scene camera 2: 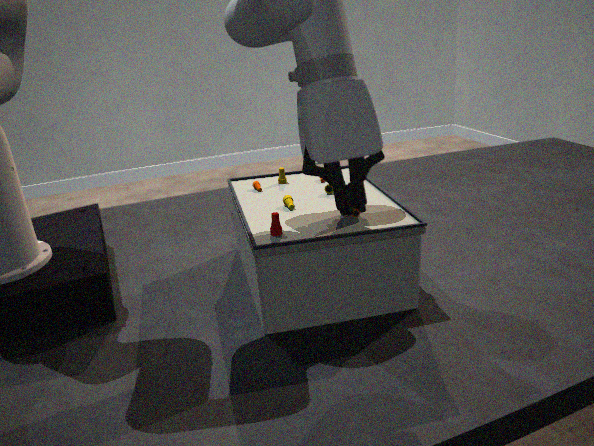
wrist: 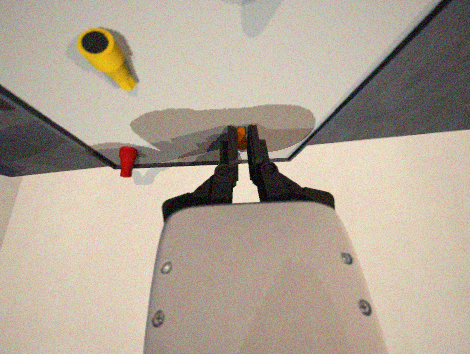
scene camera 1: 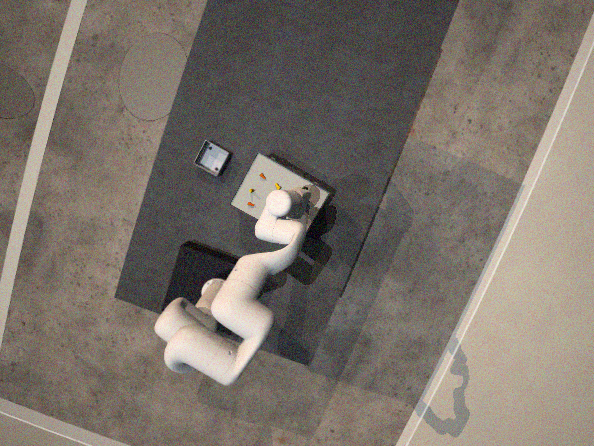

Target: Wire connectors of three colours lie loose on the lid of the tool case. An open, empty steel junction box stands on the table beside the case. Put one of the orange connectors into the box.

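Places are measured from the arm's base along level axes (x ahead, y left, z up), in centimetres.
Pixels of known places: gripper, fingertip midpoint: (scene camera 2: pixel 353 213) (wrist: pixel 241 137); arm's base, origin of the base link: (scene camera 2: pixel 10 264).
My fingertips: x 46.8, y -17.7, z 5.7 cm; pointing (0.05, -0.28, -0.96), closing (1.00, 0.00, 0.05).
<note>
Ahead of a thing's pixels: the offset from my fingertips to its top centre.
My gripper (scene camera 2: pixel 352 211) (wrist: pixel 241 137) is shut on an orange connector @(dy +0.2, dx +0.0, dz +0.8 cm) (scene camera 2: pixel 356 212) (wrist: pixel 242 140), low at the tool case's lid (scene camera 1: pixel 244 196) (scene camera 2: pixel 260 210) (wrist: pixel 200 60). Whether the connector still touches the lid is unclear. In scene camera 1 the arm hides the fingertips. Two more orange connectors, one @(dy +17.4, dx +2.9, dz +0.7 cm) (scene camera 1: pixel 263 176) and another @(dy +17.8, dx -8.1, dz +0.7 cm) (scene camera 1: pixel 251 204), lie on the lid. The steel junction box @(dy +39.4, dx +1.6, dz -8.9 cm) (scene camera 1: pixel 223 166) stands open and empty on the table, left of the case in that view.
A yellow connector @(dy +7.6, dx -6.3, dz +1.0 cm) (scene camera 1: pixel 278 186) (scene camera 2: pixel 288 202) (wrist: pixel 107 52) lies on the lid. Another yellow one @(dy +19.4, dx -3.4, dz +2.0 cm) (scene camera 2: pixel 282 176) stands upright. A red connector @(dy -1.1, dx -11.1, dz +2.3 cm) (scene camera 2: pixel 276 225) (wrist: pixel 128 161) stands near the lid's edge. The arm's black base block (scene camera 1: pixel 192 265) (scene camera 2: pixel 65 260) stands on the table.
</note>
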